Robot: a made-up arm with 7 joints.
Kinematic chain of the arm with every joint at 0, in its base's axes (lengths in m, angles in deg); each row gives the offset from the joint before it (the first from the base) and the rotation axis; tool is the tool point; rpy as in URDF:
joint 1: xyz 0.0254 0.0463 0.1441 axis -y
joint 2: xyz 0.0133 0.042 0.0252 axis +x
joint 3: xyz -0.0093 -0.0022 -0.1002 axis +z
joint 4: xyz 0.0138 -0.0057 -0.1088 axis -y
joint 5: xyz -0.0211 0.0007 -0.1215 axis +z
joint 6: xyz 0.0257 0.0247 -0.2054 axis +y
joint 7: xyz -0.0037 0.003 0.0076 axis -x
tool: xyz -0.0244 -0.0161 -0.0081 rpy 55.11 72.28 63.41
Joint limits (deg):
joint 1: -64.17..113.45
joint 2: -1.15..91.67
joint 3: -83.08..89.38
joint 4: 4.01..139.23
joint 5: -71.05..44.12
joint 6: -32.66..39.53
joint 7: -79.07..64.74
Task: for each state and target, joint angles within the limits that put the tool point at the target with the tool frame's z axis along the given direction. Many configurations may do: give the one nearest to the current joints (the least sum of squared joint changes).
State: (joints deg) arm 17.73 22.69 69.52 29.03 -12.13 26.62 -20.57
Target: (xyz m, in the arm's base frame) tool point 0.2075 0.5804 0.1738 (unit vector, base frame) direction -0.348 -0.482 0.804
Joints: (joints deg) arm 54.49 55.97 45.98 35.66 -6.32 -7.43 -28.32
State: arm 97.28 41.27 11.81 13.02 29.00 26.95 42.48
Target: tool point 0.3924 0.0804 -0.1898 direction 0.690 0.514 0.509
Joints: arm 45.84 -1.13 0.61 4.01 20.19 16.95 27.23
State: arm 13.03 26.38 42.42 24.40 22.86 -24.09 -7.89
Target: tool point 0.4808 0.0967 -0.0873 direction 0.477 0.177 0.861
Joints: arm 58.25 -1.15 11.28 9.22 -1.80 18.49 -31.48
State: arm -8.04 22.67 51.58 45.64 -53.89 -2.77 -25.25
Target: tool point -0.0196 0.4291 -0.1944 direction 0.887 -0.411 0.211
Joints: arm -29.05 13.01 63.61 54.76 -52.45 -8.29 -23.94
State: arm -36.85 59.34 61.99 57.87 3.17 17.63 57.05
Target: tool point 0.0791 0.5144 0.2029 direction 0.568 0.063 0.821
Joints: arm -40.73 55.81 88.98 68.56 -6.54 36.64 64.59
